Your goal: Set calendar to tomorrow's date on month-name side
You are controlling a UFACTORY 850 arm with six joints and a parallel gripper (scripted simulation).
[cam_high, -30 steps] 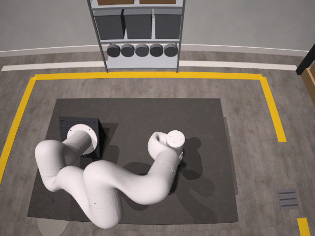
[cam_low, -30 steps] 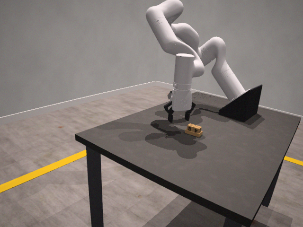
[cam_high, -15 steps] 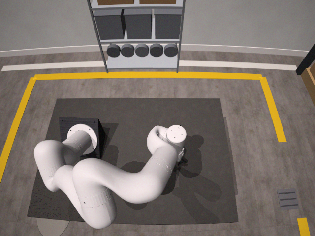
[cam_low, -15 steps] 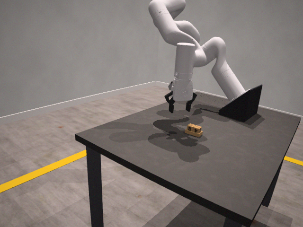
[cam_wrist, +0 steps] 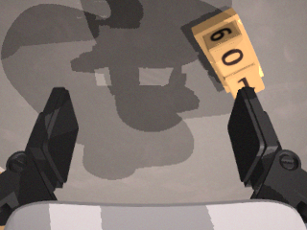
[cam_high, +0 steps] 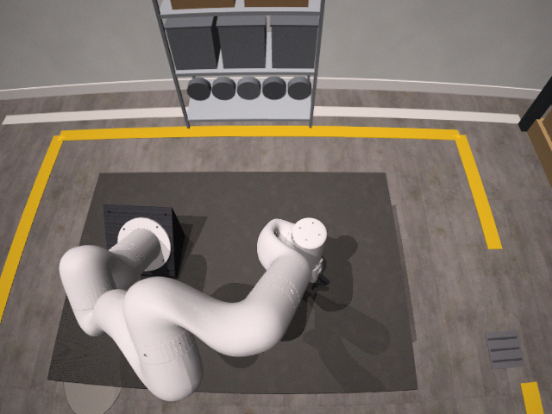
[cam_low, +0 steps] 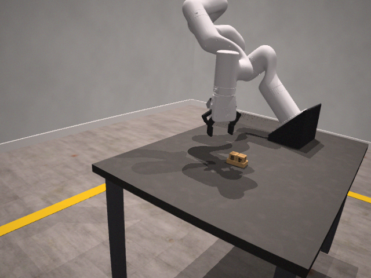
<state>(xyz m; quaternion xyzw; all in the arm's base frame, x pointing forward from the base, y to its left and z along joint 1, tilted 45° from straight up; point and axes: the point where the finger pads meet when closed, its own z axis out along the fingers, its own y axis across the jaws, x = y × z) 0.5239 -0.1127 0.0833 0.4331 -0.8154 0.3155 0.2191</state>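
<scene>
The calendar cube is 100 mm below my hand, 50 mm to the left of it and 50 mm behind it. From my hand the other things lie so: wooden tray: 120 mm below, 70 mm to the left, 50 mm behind.
</scene>
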